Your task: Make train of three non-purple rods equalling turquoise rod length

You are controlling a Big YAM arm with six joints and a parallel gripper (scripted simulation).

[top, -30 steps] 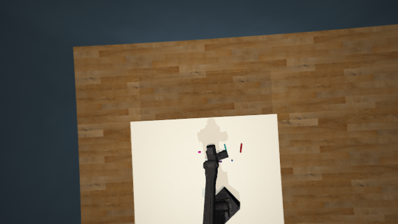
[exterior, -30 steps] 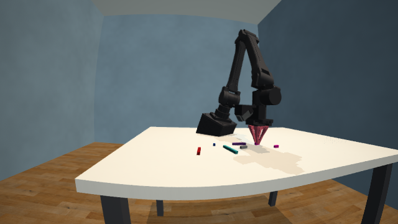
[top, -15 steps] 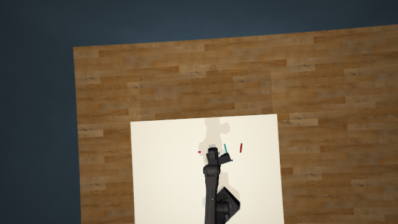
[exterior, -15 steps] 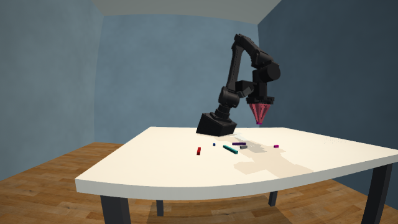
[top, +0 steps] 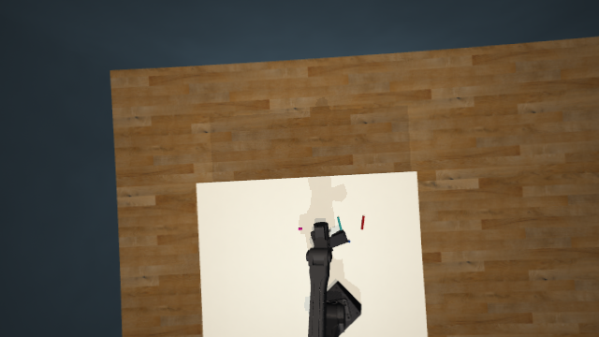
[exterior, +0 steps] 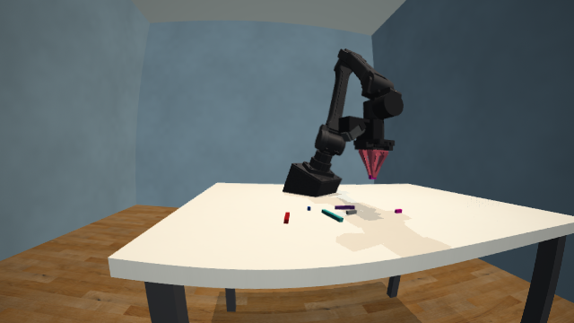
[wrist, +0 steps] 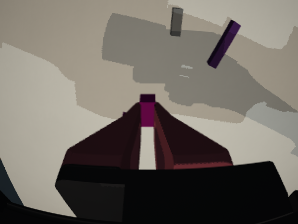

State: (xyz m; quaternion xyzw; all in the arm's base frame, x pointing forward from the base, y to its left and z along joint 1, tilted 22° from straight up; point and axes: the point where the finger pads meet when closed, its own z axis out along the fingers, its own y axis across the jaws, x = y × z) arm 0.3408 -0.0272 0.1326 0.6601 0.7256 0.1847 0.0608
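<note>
My gripper is now 100 mm past the blue rod, 140 mm to the left of it and 110 mm above it. From my hand the other things lie so: turquoise rod 10 mm behind, 110 mm to the right, 110 mm below; then grey rod 20 mm behind, 50 mm to the right, 110 mm below; then purple rod 80 mm behind, 30 mm to the right, 110 mm below.
</note>
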